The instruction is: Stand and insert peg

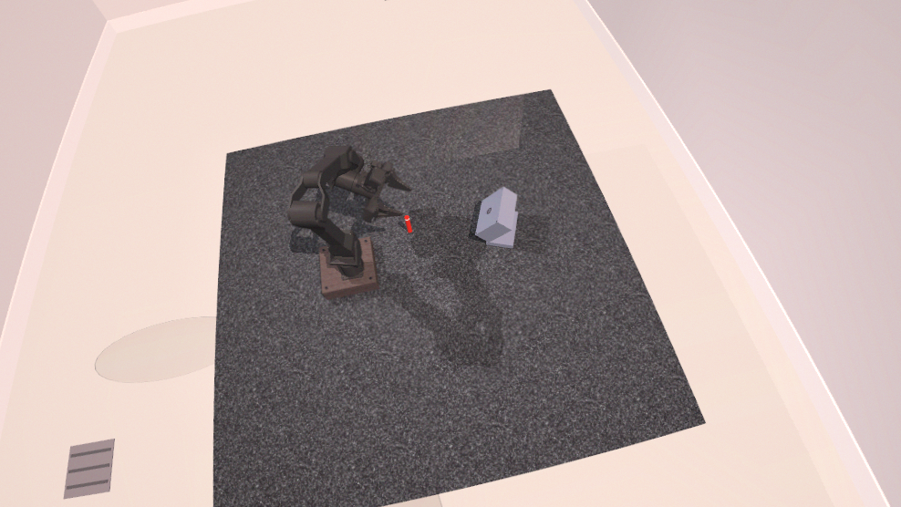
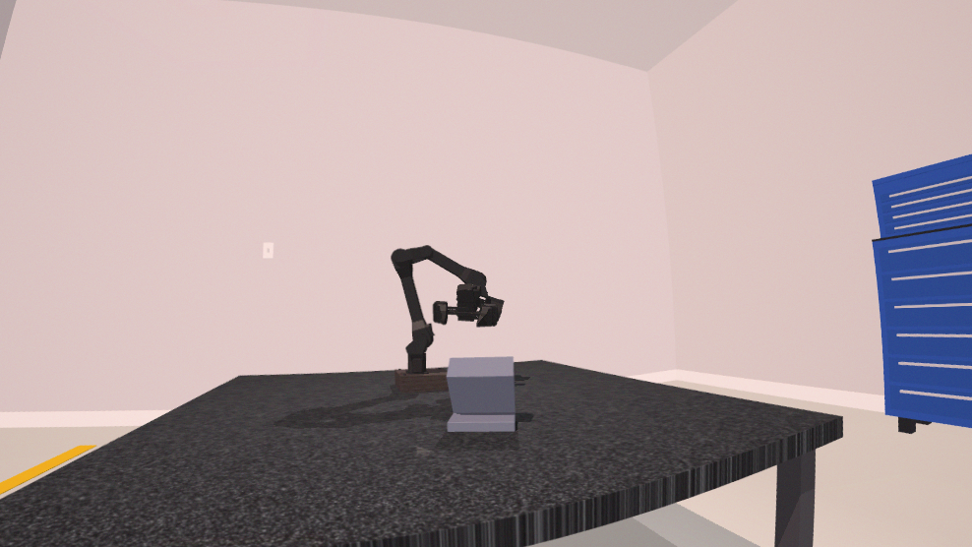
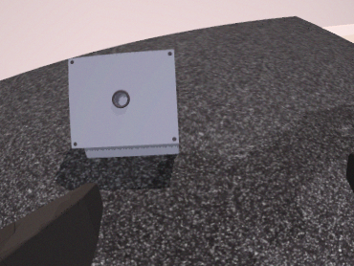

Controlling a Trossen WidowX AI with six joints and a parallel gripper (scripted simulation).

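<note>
Now: the red peg 14 cm below my gripper tip, 3 cm to the left of it and 1 cm behind it. The rest, counted from my gripper tip: grey sloped panel (26 cm ahead, 12 cm below, 1 cm to the right).
</note>
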